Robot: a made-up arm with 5 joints.
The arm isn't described. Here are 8 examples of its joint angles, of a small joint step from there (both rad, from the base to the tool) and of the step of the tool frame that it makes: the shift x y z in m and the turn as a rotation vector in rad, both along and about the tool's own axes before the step.
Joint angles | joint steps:
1: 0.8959 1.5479 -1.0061 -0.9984 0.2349 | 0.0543 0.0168 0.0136 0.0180 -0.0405
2: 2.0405 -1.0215 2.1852 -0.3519 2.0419 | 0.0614 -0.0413 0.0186 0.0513 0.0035
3: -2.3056 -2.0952 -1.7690 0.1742 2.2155 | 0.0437 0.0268 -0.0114 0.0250 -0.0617
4: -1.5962 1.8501 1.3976 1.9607 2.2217 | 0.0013 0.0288 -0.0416 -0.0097 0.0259
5: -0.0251 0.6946 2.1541 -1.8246 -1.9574 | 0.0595 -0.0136 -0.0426 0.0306 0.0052
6: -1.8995 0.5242 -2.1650 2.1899 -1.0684 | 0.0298 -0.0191 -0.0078 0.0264 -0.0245
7: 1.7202 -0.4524 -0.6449 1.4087 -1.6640 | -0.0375 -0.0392 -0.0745 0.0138 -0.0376
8: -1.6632 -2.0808 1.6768 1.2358 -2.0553 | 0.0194 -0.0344 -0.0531 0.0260 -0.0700
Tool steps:
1: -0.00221 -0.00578 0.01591 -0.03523 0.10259 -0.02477
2: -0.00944 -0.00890 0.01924 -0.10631 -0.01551 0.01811
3: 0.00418 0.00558 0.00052 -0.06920 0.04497 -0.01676
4: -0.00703 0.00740 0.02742 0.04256 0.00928 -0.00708
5: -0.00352 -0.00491 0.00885 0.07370 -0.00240 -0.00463
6: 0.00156 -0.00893 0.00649 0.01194 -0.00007 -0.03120
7: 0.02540 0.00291 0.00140 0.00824 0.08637 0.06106
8: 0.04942 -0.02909 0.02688 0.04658 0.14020 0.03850
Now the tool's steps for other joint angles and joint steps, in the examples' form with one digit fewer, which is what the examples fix.
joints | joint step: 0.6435 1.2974 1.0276 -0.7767 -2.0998 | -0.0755 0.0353 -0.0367 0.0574 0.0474
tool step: -0.0041 -0.0085 0.0142 -0.0175 -0.0964 0.1095
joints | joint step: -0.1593 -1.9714 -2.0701 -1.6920 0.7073 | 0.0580 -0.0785 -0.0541 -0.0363 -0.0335
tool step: 0.0008 -0.0218 -0.0318 0.0766 -0.0746 0.0879
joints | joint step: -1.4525 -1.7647 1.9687 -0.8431 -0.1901 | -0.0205 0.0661 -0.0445 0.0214 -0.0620
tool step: 0.0248 -0.0001 0.0133 -0.0123 0.0257 0.0371
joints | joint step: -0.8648 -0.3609 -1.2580 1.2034 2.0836 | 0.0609 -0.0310 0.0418 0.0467 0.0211
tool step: 0.0019 0.0013 0.0037 0.0247 -0.0247 0.0405
